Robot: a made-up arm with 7 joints.
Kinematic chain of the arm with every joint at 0, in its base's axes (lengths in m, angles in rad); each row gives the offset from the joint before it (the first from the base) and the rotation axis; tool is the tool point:
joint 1: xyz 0 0 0.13 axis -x
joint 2: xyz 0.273 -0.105 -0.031 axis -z
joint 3: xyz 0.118 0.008 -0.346 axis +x
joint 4: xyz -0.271 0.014 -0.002 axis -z
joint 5: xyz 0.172 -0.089 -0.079 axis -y
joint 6: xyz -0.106 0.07 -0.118 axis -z
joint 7: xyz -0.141 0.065 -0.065 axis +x
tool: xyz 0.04 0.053 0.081
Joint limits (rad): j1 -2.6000..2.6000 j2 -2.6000..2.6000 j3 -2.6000..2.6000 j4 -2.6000..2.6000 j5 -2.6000..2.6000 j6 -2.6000..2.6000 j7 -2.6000..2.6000
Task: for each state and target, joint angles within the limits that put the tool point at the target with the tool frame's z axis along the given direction. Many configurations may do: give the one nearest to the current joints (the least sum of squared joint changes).
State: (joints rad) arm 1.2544 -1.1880 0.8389 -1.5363 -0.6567 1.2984 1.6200
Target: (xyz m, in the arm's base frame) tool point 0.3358 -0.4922 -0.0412 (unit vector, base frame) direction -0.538 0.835 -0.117
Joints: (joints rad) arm 0.7926 -2.0425 0.3885 -2.3351 -0.5242 0.5171 1.3789
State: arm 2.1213 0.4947 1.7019 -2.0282 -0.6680 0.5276 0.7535
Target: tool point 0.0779 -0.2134 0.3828 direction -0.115 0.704 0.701
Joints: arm 2.6000 0.5157 2.0493 -1.6489 -0.8012 0.9365 0.7187
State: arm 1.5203 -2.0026 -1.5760 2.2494 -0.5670 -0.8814 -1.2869
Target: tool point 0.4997 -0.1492 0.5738 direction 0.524 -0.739 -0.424
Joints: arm 2.0383 -1.1349 -2.2222 2.0582 -0.1447 -0.9988 -1.5465
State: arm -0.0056 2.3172 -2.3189 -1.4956 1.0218 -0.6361 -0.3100
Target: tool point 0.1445 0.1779 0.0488 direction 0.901 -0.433 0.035
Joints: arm -0.1446 2.2306 -2.6000 -1.5451 0.8559 -0.9394 -0.3365
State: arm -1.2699 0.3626 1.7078 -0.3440 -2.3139 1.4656 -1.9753
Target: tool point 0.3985 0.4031 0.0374 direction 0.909 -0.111 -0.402
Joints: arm -1.0990 1.2203 1.5142 -0.7294 -1.4841 2.1510 -1.1307
